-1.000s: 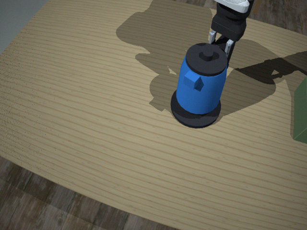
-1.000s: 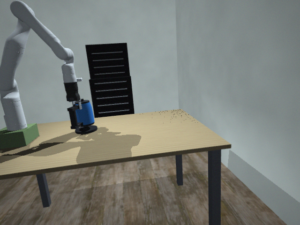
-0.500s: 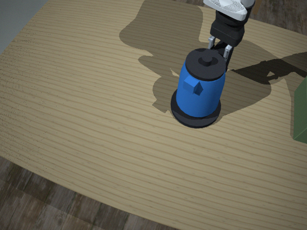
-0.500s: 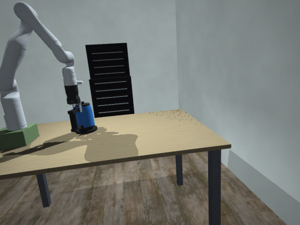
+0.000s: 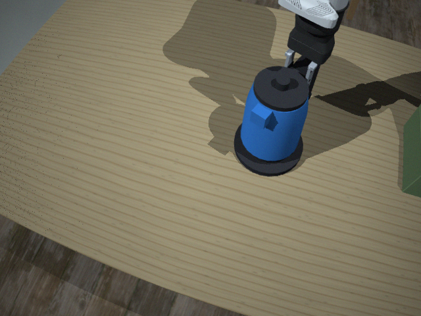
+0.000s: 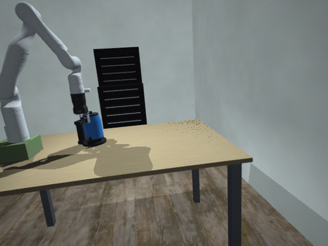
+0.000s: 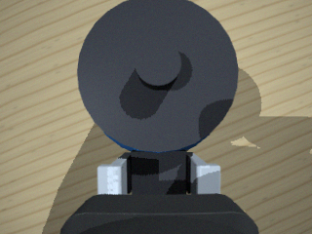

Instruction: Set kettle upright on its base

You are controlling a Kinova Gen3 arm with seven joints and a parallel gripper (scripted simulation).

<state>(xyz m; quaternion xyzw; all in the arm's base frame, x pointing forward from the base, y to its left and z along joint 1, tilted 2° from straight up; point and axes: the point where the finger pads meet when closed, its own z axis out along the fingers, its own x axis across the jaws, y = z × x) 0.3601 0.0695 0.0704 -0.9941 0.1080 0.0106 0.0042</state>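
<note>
Now: the blue kettle 5 cm below my hand, 3 cm to the left of it and 1 cm ahead of it. From my hand the other things lie so: black round base (16 cm below, 6 cm to the left, 1 cm ahead).
</note>
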